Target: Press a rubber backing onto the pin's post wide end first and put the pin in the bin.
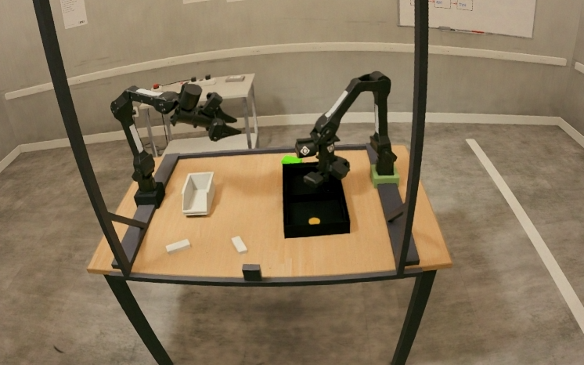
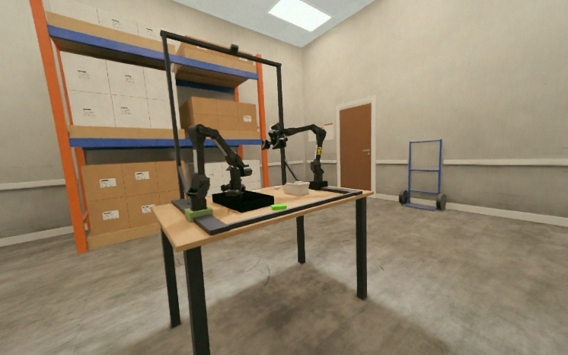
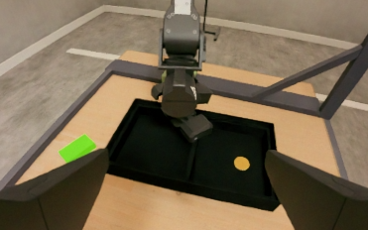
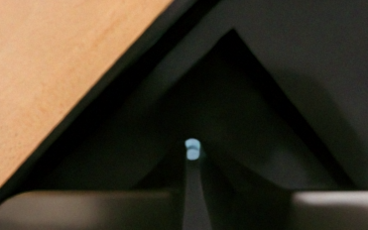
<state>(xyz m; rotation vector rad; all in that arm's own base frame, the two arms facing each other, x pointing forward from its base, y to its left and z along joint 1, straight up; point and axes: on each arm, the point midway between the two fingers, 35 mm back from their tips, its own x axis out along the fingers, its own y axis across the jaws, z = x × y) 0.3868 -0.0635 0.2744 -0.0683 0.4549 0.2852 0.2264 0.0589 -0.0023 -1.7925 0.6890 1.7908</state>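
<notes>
Right now the round pin is 170 mm behind my right hand, 60 mm to the left of it and 30 mm below it. The rest, counted from my right hand: white bin (470 mm to the left); black tray (60 mm to the left, 50 mm behind, 20 mm below).
</notes>
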